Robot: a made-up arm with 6 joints. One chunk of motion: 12 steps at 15 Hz.
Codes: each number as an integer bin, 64 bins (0 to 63) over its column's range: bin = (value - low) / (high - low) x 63, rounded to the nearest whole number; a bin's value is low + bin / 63 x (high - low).
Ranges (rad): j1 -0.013..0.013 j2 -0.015..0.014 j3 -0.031..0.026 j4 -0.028..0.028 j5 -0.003..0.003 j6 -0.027..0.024
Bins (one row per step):
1: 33 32 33 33 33 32
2: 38 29 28 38 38 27
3: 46 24 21 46 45 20
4: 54 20 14 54 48 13
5: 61 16 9 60 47 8
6: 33 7 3 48 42 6
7: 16 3 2 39 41 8
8: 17 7 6 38 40 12
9: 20 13 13 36 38 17
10: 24 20 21 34 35 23
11: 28 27 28 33 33 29
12: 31 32 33 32 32 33
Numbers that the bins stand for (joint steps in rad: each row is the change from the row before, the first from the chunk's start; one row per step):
1: 0.00062 -0.00027 -0.00114 0.00133 0.00014 -0.00110
2: 0.00268 -0.00165 -0.00567 0.00578 0.00062 -0.00514
3: 0.00598 -0.00395 -0.01200 0.01289 0.00129 -0.01081
4: 0.00929 -0.00579 -0.01833 0.02000 0.00157 -0.01648
5: 0.01217 -0.00763 -0.02286 0.02533 0.00148 -0.02052
6: 0.00062 -0.01178 -0.02829 0.01467 0.00100 -0.02214
7: -0.00640 -0.01362 -0.02919 0.00667 0.00090 -0.02052
8: -0.00598 -0.01178 -0.02557 0.00578 0.00081 -0.01729
9: -0.00475 -0.00902 -0.01924 0.00400 0.00062 -0.01324
10: -0.00310 -0.00579 -0.01200 0.00222 0.00033 -0.00838
11: -0.00144 -0.00257 -0.00567 0.00133 0.00014 -0.00352
12: -0.00021 -0.00027 -0.00114 0.00044 0.00005 -0.00029

